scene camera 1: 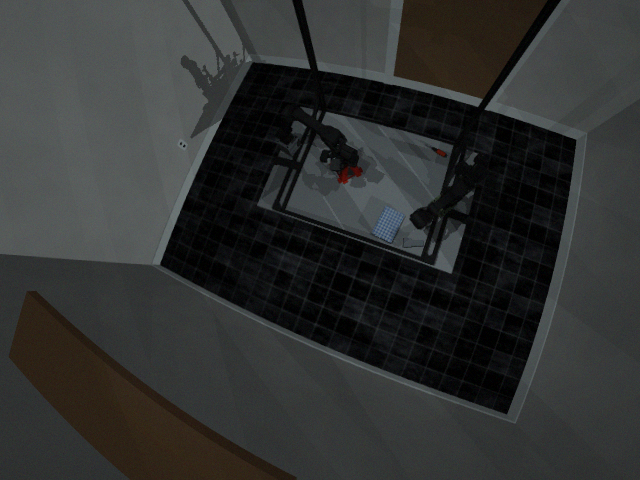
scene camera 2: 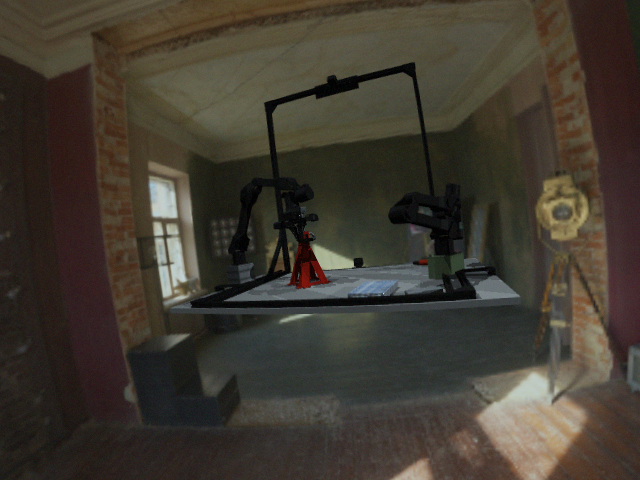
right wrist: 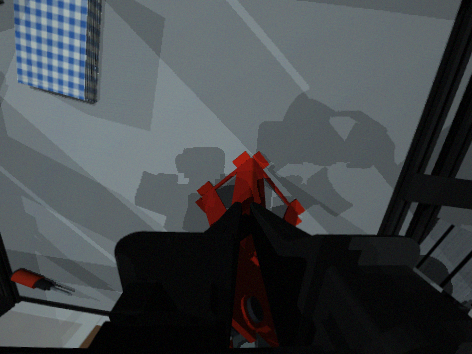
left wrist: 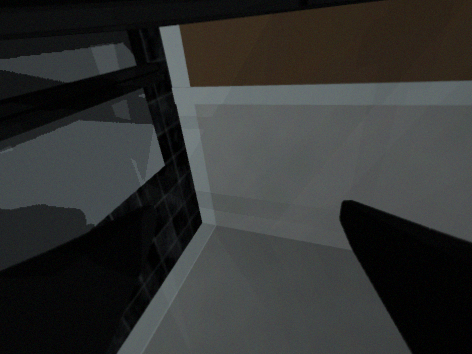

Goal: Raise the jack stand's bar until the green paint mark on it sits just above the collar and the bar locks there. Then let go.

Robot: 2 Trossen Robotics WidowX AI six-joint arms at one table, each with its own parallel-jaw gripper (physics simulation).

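Where they show: left gripper, fingertip midpoint: (scene camera 2: 457, 224) (left wrist: 247, 212); right gripper, fingertip midpoint: (scene camera 2: 299, 241) (right wrist: 245, 208); left arm's base at its link origin: (scene camera 2: 445, 254); right arm's base at its link origin: (scene camera 1: 286, 139) (scene camera 2: 239, 264).
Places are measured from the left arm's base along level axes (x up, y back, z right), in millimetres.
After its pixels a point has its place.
Note:
The red jack stand (scene camera 1: 348, 176) @[x -74, y -459, z -317 mm] (scene camera 2: 308, 270) @[x -20, y -470, z -315 mm] (right wrist: 246, 186) @[x -9, y -476, z -332 mm] stands upright on the table, on the left in scene camera 2. My right gripper (scene camera 2: 302, 236) @[x 110, y -460, z -347 mm] (right wrist: 245, 208) @[x 110, y -460, z -347 mm] is at its top, pointing down. Its fingers are nearly together, with a narrow dark piece between the tips, which looks like the stand's black-ended lever. The bar, the collar and the green paint mark are hidden or too small and dark to make out. My left gripper (left wrist: 247, 212) @[x 100, y -67, z 237 mm] is open and empty, away from the stand; wall and floor show beyond its fingers.
A blue checkered folded cloth or book (scene camera 1: 388, 224) @[x -62, y -92, z -308 mm] (scene camera 2: 373, 288) @[x -62, y -78, z -326 mm] (right wrist: 54, 47) @[x -62, y -112, z -289 mm] lies near the table's front edge. A flat dark-edged piece (scene camera 1: 413, 242) @[x -70, y 70, z -256 mm] lies beside it. A red-handled tool (scene camera 1: 439, 152) @[x -63, y -255, z 210 mm] (right wrist: 26, 278) @[x -67, y -251, z 209 mm] lies toward the back. Black frame rails run around the table.

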